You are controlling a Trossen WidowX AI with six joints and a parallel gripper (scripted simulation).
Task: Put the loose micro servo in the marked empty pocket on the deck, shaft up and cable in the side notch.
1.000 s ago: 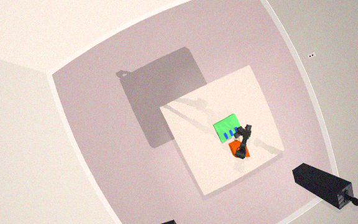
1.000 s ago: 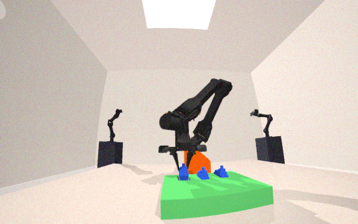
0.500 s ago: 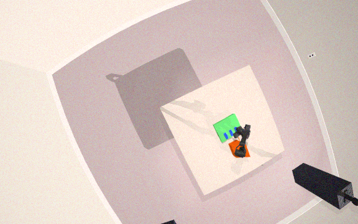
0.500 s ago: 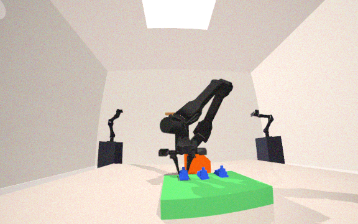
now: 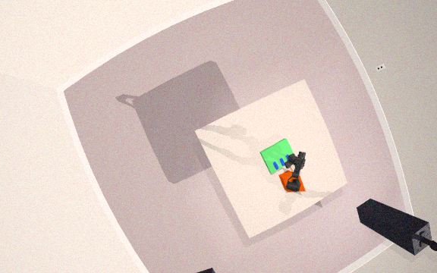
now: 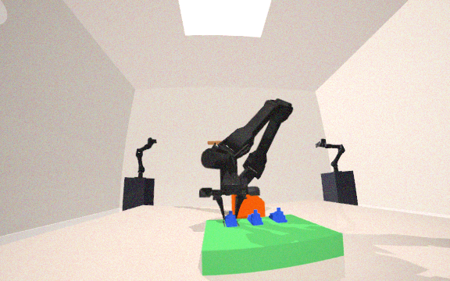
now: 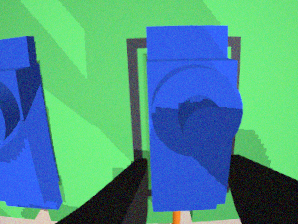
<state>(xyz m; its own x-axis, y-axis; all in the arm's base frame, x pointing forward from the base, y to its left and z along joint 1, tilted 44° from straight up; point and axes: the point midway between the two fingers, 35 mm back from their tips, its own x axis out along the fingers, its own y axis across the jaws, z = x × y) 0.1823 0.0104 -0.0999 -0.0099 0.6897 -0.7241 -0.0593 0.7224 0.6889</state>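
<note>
Right now the green deck is 120 mm ahead of my gripper tip, 80 mm to the left of it and 30 mm below it.
</note>
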